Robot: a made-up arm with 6 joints. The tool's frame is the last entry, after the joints.
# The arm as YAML. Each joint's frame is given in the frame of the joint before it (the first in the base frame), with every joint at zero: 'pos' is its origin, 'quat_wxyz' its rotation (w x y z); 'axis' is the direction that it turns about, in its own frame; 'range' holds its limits. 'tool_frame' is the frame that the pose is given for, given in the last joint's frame.
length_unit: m
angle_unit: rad
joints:
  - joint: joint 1
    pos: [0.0, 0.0, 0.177]
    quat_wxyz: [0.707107, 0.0, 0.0, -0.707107]
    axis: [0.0, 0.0, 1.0]
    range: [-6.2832, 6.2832]
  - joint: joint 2
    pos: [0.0, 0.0, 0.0]
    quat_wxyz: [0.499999, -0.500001, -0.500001, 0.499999]
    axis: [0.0, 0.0, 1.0]
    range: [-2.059, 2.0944]
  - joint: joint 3
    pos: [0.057, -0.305, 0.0]
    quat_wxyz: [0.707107, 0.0, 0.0, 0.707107]
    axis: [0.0, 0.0, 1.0]
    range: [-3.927, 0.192]
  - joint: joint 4
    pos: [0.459, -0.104, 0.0]
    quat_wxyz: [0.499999, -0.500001, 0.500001, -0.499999]
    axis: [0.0, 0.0, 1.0]
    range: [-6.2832, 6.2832]
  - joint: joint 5
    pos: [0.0, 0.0, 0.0]
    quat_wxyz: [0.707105, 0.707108, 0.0, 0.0]
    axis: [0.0, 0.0, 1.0]
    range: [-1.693, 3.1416]
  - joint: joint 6
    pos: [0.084, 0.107, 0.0]
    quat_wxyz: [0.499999, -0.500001, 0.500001, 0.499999]
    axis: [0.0, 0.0, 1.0]
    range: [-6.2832, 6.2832]
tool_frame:
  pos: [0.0, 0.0, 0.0]
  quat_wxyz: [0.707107, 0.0, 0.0, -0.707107]
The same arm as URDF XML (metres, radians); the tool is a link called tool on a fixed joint. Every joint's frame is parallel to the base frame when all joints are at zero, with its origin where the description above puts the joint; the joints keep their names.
<robot name="arm">
  <joint name="tool_joint" type="fixed">
    <parent link="link6"/>
    <child link="tool"/>
    <origin xyz="0 0 0" rpy="3.1416 0 0"/>
  </joint>
  <joint name="joint 6" type="revolute">
    <parent link="link5"/>
    <child link="link6"/>
    <origin xyz="0.084 0 -0.107" rpy="0 0 0"/>
    <axis xyz="0 0 -1"/>
    <limit lower="-6.2832" upper="6.2832"/>
  </joint>
  <joint name="joint 5" type="revolute">
    <parent link="link4"/>
    <child link="link5"/>
    <origin xyz="0 0 0" rpy="0 0 0"/>
    <axis xyz="0 1 0"/>
    <limit lower="-1.693" upper="3.1416"/>
  </joint>
  <joint name="joint 4" type="revolute">
    <parent link="link3"/>
    <child link="link4"/>
    <origin xyz="0.104 0 -0.459" rpy="0 0 0"/>
    <axis xyz="0 0 -1"/>
    <limit lower="-6.2832" upper="6.2832"/>
  </joint>
  <joint name="joint 3" type="revolute">
    <parent link="link2"/>
    <child link="link3"/>
    <origin xyz="0.057 0 0.305" rpy="0 0 0"/>
    <axis xyz="0 1 0"/>
    <limit lower="-3.927" upper="0.192"/>
  </joint>
  <joint name="joint 2" type="revolute">
    <parent link="link1"/>
    <child link="link2"/>
    <origin xyz="0 0 0" rpy="0 0 0"/>
    <axis xyz="0 1 0"/>
    <limit lower="-2.059" upper="2.0944"/>
  </joint>
  <joint name="joint 1" type="revolute">
    <parent link="base_link"/>
    <child link="link1"/>
    <origin xyz="0 0 0.177" rpy="0 0 0"/>
    <axis xyz="0 0 1"/>
    <limit lower="-6.2832" upper="6.2832"/>
  </joint>
  <link name="base_link"/>
  <link name="link1"/>
  <link name="link2"/>
  <link name="link3"/>
  <link name="link4"/>
  <link name="link5"/>
  <link name="link6"/>
  <link name="tool"/>
</robot>

